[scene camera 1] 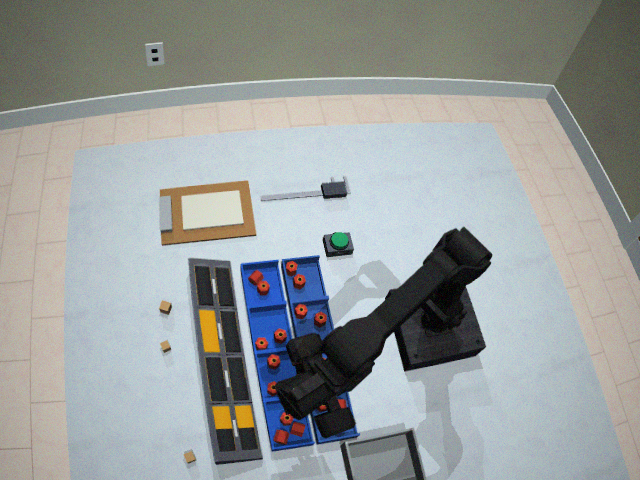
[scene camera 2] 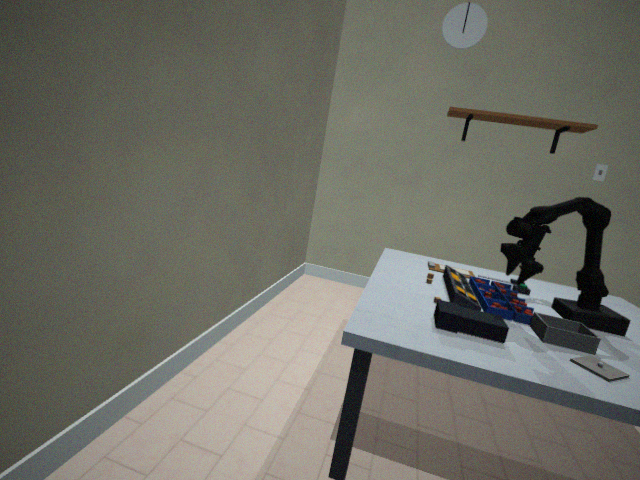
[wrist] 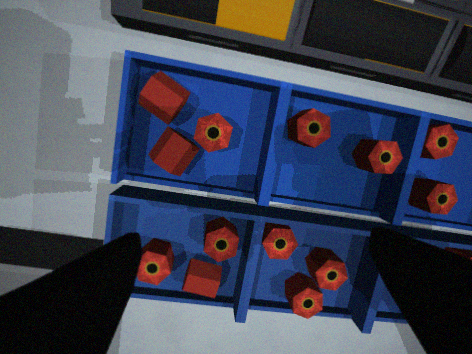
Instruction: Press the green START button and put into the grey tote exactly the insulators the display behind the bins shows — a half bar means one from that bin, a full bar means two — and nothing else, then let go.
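My gripper (scene camera 1: 318,408) (scene camera 2: 515,279) (wrist: 256,241) is open and empty, above the tote-end blue bins. The bins (scene camera 1: 267,303) (wrist: 276,145) form two rows; red insulators, upright or lying, are inside. In the wrist view, the near row's two end bins hold three each; the far row's end bin holds three, its neighbour two. The arm hides part of the bins in scene camera 1. The display (scene camera 1: 209,330) (scene camera 2: 457,286) (wrist: 257,17) shows one full bar, left column, second cell from top, and two half bars in the bottom cells. The green button (scene camera 1: 339,240) and grey tote (scene camera 1: 347,461) (scene camera 2: 564,336) stand apart; no insulator shows in the tote's visible part.
A clipboard (scene camera 1: 211,209) and a caliper (scene camera 1: 333,189) lie beyond the bins. Several small wooden cubes (scene camera 1: 164,306) (scene camera 1: 189,456) lie beside the display. In scene camera 2, a long black box (scene camera 2: 470,321) stands by the display's end and a flat plate (scene camera 2: 594,365) lies beside the tote.
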